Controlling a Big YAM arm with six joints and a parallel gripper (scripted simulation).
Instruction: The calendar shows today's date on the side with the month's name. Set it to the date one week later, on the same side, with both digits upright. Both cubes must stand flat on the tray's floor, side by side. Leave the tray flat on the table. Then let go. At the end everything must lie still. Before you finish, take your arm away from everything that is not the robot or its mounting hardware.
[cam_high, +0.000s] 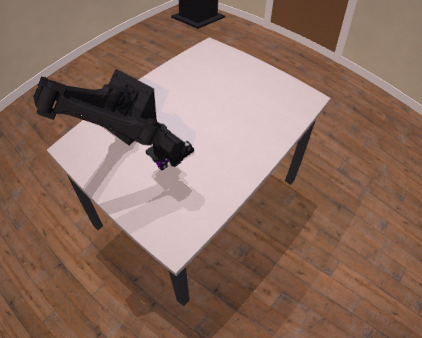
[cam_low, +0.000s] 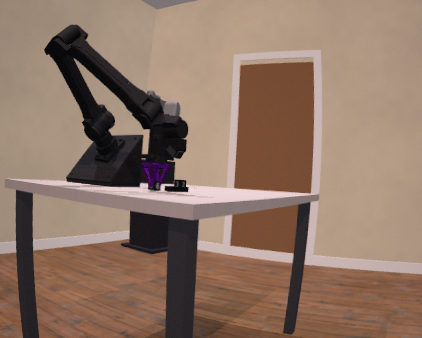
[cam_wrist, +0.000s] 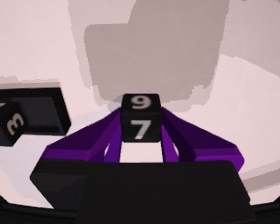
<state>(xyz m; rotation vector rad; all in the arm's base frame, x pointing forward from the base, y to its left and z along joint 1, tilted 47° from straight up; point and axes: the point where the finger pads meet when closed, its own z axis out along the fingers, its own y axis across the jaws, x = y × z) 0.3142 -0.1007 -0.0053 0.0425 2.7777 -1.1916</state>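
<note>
Right now the black date cube is right at my hand. Round my hand: black tray (11 cm to the left, 1 cm below).
</note>
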